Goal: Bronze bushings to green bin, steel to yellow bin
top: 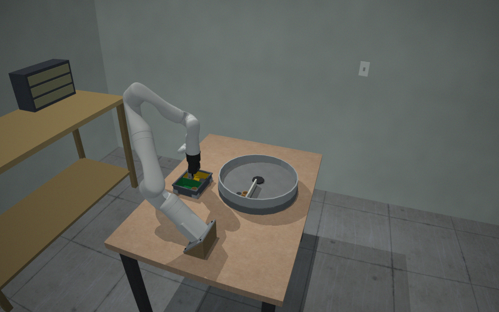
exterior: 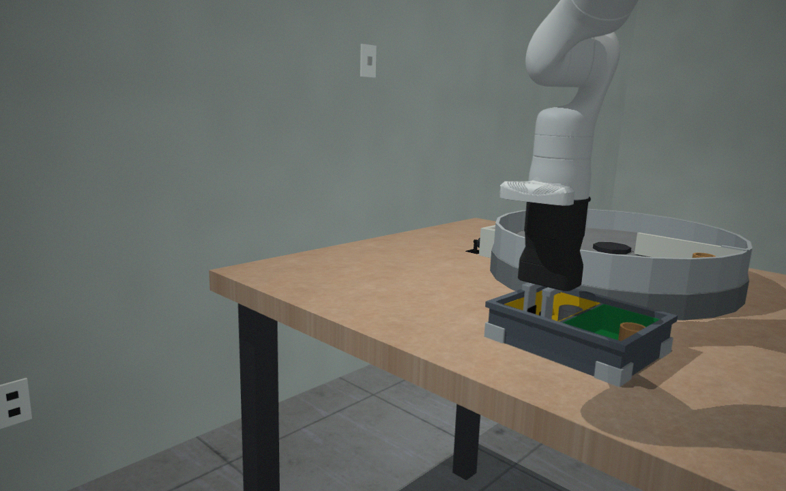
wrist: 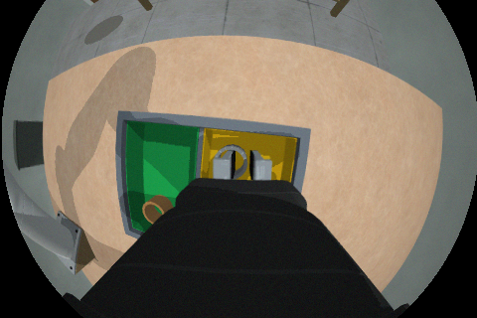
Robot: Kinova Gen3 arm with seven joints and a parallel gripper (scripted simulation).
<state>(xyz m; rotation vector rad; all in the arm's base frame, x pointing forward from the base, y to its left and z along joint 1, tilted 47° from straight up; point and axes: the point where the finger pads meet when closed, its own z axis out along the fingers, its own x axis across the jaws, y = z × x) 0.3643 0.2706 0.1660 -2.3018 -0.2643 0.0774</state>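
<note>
Right now the bin tray is 4 cm behind my hand and 4 cm to the right of it. The rest, counted from my hand: grey turntable: 11 cm ahead, 36 cm to the right, 2 cm above.
</note>
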